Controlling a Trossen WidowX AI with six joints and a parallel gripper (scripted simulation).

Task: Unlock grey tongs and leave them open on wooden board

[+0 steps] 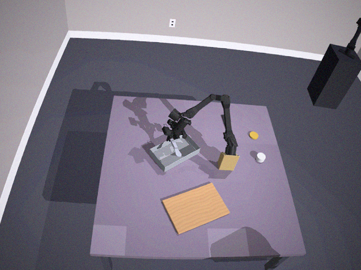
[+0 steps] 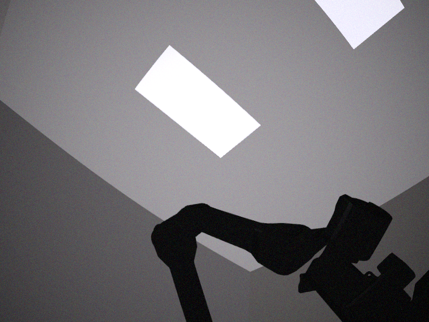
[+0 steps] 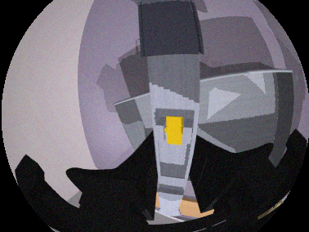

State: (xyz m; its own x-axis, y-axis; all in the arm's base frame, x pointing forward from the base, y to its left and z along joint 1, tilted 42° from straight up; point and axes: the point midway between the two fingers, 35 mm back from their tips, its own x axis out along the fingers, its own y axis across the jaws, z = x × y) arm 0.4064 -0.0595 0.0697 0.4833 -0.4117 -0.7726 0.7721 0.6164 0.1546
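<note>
My gripper tip is now 1 cm past the yellow lock piece, 3 cm to the left of it and 3 cm below it. From my gripper tip the other things lie so: white cylinder: 69 cm behind, 1 cm to the right, 9 cm below; then grey roasting tin: 6 cm behind, 2 cm to the left, 8 cm below; then wooden board: 21 cm behind, 43 cm to the left, 10 cm below.
</note>
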